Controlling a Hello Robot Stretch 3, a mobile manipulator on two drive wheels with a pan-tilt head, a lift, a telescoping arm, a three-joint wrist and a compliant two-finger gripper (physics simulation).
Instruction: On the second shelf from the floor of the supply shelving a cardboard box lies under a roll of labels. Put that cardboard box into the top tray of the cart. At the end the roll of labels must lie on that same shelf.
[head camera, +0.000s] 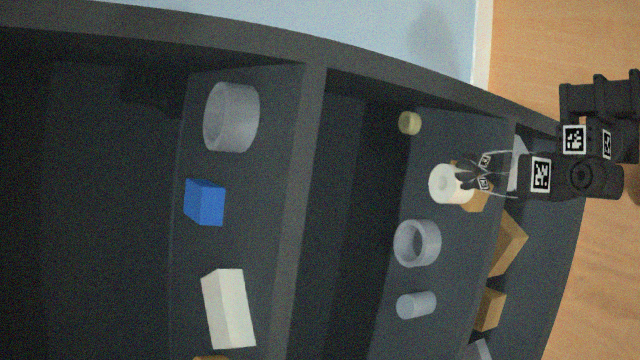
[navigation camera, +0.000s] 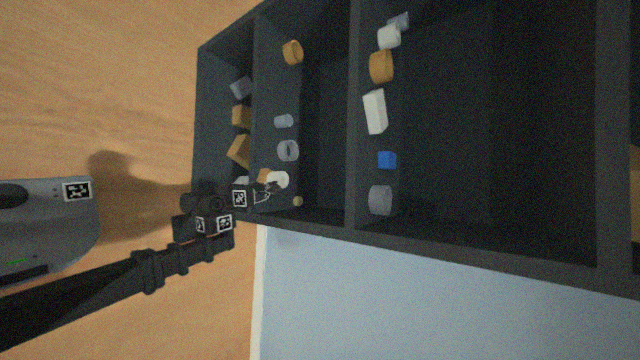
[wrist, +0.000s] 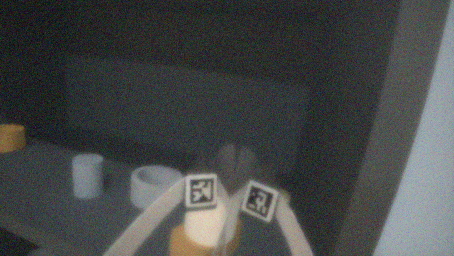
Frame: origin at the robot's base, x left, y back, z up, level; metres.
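Where they show: gripper, fingertip midpoint: (head camera: 457, 170) (navigation camera: 279, 188) (wrist: 236, 163); robot's base, origin of the base link: (navigation camera: 5, 194).
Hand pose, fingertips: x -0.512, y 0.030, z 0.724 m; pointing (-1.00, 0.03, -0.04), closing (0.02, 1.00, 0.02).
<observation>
Things, the pixels of their top centre, and the offset from my fingertips. "pt": a spot on its surface instead.
- cardboard box, middle of its top: (wrist: 209, 225) (head camera: 459, 185) (navigation camera: 273, 179) dx -0.109, dy -0.021, dz -0.141 m
- dark shelving, surface spot: (head camera: 301, 200) pt dx -0.047, dy -0.054, dz +0.243 m
- grey ring, middle of its top: (head camera: 409, 243) (wrist: 157, 175) (navigation camera: 292, 150) dx -0.237, dy -0.144, dz -0.143 m
- grey cylinder, middle of its top: (head camera: 405, 307) (wrist: 88, 158) (navigation camera: 289, 120) dx -0.206, dy -0.275, dz -0.121 m
- small yellow roll, middle of its top: (head camera: 405, 122) (wrist: 279, 193) (navigation camera: 299, 201) dx -0.295, dy +0.111, dz -0.166 m
The cardboard box (head camera: 476, 201) (navigation camera: 263, 175) (wrist: 184, 244) stands on the second shelf from the floor, partly hidden by the roll and the gripper. The white roll of labels (head camera: 449, 184) (navigation camera: 278, 179) (wrist: 205, 227) rests upright on the box. My gripper (head camera: 462, 175) (navigation camera: 274, 186) (wrist: 236, 163) is shut with its fingertips together and nothing visible between them. It reaches over the shelf at the roll, towards the side wall; its fingers overlap part of the roll in the views. Whether they touch it I cannot tell. The cart does not show in these views.
On the same shelf of the dark shelving (head camera: 301, 200) (navigation camera: 353, 150) are a grey ring (head camera: 433, 245) (wrist: 145, 196), a grey cylinder (head camera: 417, 305) (wrist: 88, 176) and a small yellow roll (head camera: 410, 123) (navigation camera: 298, 201). Cardboard boxes (head camera: 507, 245) (navigation camera: 241, 116) lie on the bottom shelf.
</observation>
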